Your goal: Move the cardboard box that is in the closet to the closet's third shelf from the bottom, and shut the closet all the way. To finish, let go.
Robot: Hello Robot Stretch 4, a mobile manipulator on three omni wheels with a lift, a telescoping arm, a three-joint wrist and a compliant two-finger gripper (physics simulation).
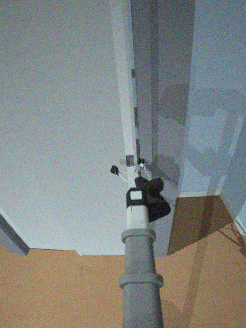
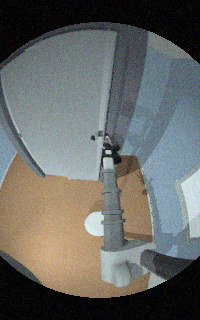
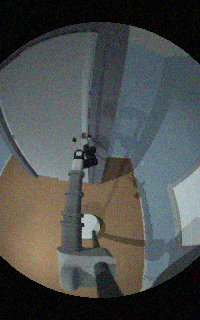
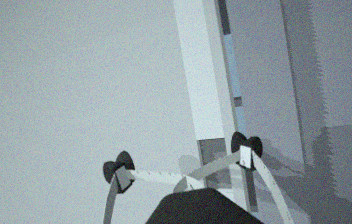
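Pixels of known places: gripper, fingertip midpoint: [image 1: 126, 163] [image 2: 98, 134] [image 3: 80, 136] [image 4: 182, 154]; robot's base, link origin: [image 2: 97, 222] [image 3: 86, 225].
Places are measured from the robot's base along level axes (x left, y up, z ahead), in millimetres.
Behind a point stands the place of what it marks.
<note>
The closet's pale door [image 1: 60, 125] @(x 332, y 1267, z 815 mm) [image 2: 55, 100] @(x 410, y 1386, z 816 mm) [image 3: 45, 100] @(x 353, y 1415, z 815 mm) [image 4: 90, 75] @(x 217, y 1209, z 813 mm) covers most of the opening. A narrow slit with blue and dark patches shows between its right edge and the grey closet frame [image 2: 132, 65] @(x -157, y 1702, z 788 mm) [image 3: 111, 60] @(x -152, y 1729, z 788 mm) [image 4: 262, 75] @(x -60, y 1150, z 776 mm). A dark grey recessed patch [image 1: 129, 159] @(x 23, y 1044, z 820 mm) [image 4: 212, 146] @(x 21, y 1064, z 820 mm) is on the door's edge strip. My gripper [image 1: 128, 166] @(x 38, y 1076, z 740 mm) [image 2: 100, 136] @(x 38, y 1076, z 740 mm) [image 3: 82, 140] [image 4: 182, 154] @(x 38, y 1076, z 740 mm) is open and empty in front of this strip. Its left fingertip is over the door panel, its right one near the slit. Contact cannot be told. The cardboard box and shelves do not show.
A blue wall [image 1: 220, 60] @(x -726, y 1446, z 1514 mm) stands right of the closet, with a pale blind-like panel [image 2: 192, 205] @(x -1016, y 923, z -53 mm) [image 3: 189, 210] @(x -1016, y 978, z -54 mm) farther right. A round white object [image 2: 95, 223] @(x 41, y 187, z 0 mm) [image 3: 90, 226] @(x -68, y 187, z -6 mm) is below my arm, over the orange-brown floor [image 1: 65, 285] @(x 654, y -28, z 544 mm) [image 2: 55, 215] @(x 737, y -27, z 58 mm). Shadows fall on the frame and wall.
</note>
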